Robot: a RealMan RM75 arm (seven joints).
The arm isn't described. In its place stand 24 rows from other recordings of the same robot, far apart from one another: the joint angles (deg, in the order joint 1, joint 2, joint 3, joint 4, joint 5, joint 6, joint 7), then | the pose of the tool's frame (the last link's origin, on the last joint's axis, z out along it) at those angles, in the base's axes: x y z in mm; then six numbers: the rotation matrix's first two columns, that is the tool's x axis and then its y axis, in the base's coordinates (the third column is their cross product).
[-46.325, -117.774, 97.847, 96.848, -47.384, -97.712, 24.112] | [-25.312, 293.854, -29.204, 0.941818, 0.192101, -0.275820, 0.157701, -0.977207, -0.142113]
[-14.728, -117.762, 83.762, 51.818, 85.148, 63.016, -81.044] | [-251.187, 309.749, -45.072, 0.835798, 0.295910, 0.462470, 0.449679, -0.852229, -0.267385]
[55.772, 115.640, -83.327, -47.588, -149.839, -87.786, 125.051] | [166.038, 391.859, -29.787, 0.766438, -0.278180, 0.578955, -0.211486, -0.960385, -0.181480]
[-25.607, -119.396, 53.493, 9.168, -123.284, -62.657, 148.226] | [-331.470, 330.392, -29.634, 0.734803, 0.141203, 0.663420, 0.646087, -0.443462, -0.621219]
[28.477, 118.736, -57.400, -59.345, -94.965, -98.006, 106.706] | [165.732, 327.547, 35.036, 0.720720, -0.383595, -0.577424, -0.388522, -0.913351, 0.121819]
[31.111, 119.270, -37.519, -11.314, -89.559, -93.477, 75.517] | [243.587, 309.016, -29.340, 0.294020, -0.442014, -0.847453, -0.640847, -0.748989, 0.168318]
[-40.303, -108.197, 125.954, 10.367, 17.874, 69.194, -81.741] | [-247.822, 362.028, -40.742, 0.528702, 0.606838, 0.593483, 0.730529, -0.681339, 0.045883]
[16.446, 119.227, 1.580, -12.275, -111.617, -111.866, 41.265] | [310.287, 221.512, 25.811, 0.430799, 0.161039, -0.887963, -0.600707, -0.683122, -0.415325]
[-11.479, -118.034, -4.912, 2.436, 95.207, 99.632, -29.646] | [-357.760, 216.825, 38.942, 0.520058, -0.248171, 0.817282, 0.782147, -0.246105, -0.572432]
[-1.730, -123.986, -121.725, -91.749, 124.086, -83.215, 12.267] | [-276.151, 265.814, 72.975, -0.022643, 0.832108, 0.554151, 0.995653, 0.068862, -0.062719]
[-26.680, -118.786, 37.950, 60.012, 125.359, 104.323, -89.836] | [-260.088, 307.289, 56.740, 0.886579, 0.343714, 0.309577, 0.397480, -0.908390, -0.129760]
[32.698, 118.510, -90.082, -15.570, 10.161, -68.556, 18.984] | [252.842, 397.143, 34.977, 0.549916, 0.309266, -0.775852, -0.740706, -0.248651, -0.624121]
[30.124, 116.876, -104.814, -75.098, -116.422, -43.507, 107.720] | [99.445, 358.415, -74.327, 0.985789, 0.139088, -0.094202, 0.083650, -0.892738, -0.442744]
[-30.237, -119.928, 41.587, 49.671, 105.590, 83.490, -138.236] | [-230.213, 366.930, 41.515, 0.096519, 0.792533, 0.602142, 0.899619, -0.328312, 0.287919]
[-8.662, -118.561, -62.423, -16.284, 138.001, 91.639, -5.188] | [-344.955, 241.478, 47.726, 0.667049, -0.399647, 0.628751, 0.711943, 0.093286, -0.696014]
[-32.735, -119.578, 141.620, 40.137, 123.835, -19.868, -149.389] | [-199.859, 346.091, -151.605, 0.957140, 0.100860, 0.271497, 0.269269, -0.655123, -0.705909]
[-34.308, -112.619, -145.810, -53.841, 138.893, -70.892, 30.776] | [-308.379, 400.093, 117.783, 0.154499, 0.761496, 0.629487, 0.968874, 0.007960, -0.247427]
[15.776, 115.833, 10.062, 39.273, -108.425, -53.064, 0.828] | [280.009, 230.029, -135.186, 0.574118, -0.358648, -0.736044, -0.805250, -0.410032, -0.428306]
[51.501, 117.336, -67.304, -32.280, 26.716, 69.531, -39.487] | [241.832, 396.706, -44.658, 0.579017, -0.781462, 0.232499, -0.650942, -0.614797, -0.445308]
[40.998, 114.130, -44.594, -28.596, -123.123, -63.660, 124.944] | [274.651, 405.059, -0.557, 0.356159, -0.814902, -0.457258, -0.933910, -0.326677, -0.145238]
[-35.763, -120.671, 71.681, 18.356, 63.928, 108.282, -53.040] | [-157.555, 288.506, -31.068, 0.397068, 0.006955, 0.917763, 0.018624, -0.999826, -0.000480]
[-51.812, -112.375, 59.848, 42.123, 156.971, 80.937, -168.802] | [-228.795, 418.587, 26.862, 0.199292, 0.977810, 0.064578, 0.840829, -0.136785, -0.523733]
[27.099, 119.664, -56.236, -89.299, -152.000, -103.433, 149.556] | [231.200, 322.801, 88.558, 0.486970, -0.872534, -0.039317, -0.770295, -0.407819, -0.490234]
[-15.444, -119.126, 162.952, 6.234, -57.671, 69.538, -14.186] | [-360.868, 243.186, -60.572, 0.741337, 0.171434, 0.648867, 0.658784, -0.370491, -0.654782]
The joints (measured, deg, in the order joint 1, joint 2, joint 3, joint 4, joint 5, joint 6, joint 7), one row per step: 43.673 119.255 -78.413 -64.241 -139.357 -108.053 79.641; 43.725 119.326 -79.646 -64.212 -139.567 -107.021 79.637; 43.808 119.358 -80.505 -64.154 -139.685 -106.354 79.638; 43.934 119.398 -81.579 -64.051 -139.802 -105.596 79.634; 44.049 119.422 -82.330 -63.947 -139.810 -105.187 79.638; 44.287 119.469 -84.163 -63.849 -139.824 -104.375 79.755; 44.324 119.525 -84.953 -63.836 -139.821 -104.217 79.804; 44.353 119.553 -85.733 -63.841 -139.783 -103.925 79.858; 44.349 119.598 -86.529 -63.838 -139.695 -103.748 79.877; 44.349 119.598 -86.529 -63.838 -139.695 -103.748 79.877; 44.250 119.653 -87.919 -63.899 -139.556 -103.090 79.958; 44.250 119.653 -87.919 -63.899 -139.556 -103.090 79.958; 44.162 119.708 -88.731 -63.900 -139.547 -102.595 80.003
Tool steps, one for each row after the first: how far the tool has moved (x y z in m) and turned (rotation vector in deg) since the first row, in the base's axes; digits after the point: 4 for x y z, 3 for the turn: -0.0003 0.0005 -0.0034 0.151 -0.607 0.975; -0.0007 0.0008 -0.0058 0.194 -1.030 1.655; -0.0012 0.0010 -0.0086 0.153 -1.550 2.488; -0.0016 0.0009 -0.0106 -0.015 -1.886 3.021; -0.0028 0.0001 -0.0151 -0.471 -2.749 4.264; -0.0031 -0.0010 -0.0170 -0.853 -3.134 4.700; -0.0034 -0.0017 -0.0188 -1.093 -3.453 5.174; -0.0036 -0.0030 -0.0207 -1.490 -3.750 5.602; -0.0036 -0.0030 -0.0207 -1.490 -3.750 5.602; -0.0037 -0.0045 -0.0242 -1.813 -4.170 6.392; -0.0037 -0.0045 -0.0242 -1.813 -4.170 6.392; -0.0034 -0.0053 -0.0264 -1.919 -4.432 6.848
